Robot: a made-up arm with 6 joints.
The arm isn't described. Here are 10 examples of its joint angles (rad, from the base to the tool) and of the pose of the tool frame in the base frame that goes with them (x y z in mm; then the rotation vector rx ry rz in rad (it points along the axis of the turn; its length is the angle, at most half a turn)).
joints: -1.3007 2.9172 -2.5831 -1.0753 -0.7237 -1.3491
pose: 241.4 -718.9 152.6 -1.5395 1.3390 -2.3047
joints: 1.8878 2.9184 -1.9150 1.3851 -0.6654 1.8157
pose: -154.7 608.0 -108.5 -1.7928 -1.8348 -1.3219
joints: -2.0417 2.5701 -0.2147 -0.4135 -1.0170 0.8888
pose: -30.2 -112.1 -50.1 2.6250 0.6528 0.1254
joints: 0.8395 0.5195 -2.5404 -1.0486 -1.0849 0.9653
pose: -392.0 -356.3 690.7 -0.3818 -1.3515 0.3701
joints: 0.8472 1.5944 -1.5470 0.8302 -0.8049 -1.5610
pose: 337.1 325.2 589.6 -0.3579 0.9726 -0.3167
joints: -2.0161 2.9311 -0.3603 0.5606 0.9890 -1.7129
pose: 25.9 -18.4 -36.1 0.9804 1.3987 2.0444
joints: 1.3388 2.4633 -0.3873 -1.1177 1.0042 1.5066
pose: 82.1 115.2 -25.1 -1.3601 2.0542 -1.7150
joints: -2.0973 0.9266 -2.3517 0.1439 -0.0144 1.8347
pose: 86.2 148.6 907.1 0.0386 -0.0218 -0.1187
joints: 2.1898 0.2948 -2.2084 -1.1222 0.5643 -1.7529
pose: 317.4 -387.0 695.4 -0.3102 0.4338 -0.5609
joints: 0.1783 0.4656 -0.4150 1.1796 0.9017 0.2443
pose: 120.2 73.5 390.6 0.5643 2.1984 1.6397
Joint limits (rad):
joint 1: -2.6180..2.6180
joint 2: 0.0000..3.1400
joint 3: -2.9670..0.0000
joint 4: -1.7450..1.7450
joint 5: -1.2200..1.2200
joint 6: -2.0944..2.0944
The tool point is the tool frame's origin. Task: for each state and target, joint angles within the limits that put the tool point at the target. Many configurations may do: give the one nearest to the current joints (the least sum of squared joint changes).
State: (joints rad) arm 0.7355 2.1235 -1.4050 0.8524 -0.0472 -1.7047
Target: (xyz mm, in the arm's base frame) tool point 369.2 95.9 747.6
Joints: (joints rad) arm 0.2757 1.4710 -1.8642 0.8524 -0.1581 -1.7047
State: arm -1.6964 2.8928 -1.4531 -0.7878 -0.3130 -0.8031
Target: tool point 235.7 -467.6 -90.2
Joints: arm -1.1393 2.6427 -1.3660 -0.8120 -0.3738 -0.8031
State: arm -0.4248 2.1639 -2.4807 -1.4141 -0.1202 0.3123
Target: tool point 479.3 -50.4 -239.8
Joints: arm -0.1257 3.0023 -1.6020 -1.4357 -0.1473 0.3123
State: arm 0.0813 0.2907 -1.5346 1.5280 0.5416 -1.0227
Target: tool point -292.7 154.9 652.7
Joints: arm -0.3558 0.0304 -1.4314 1.5171 0.6623 -1.0227
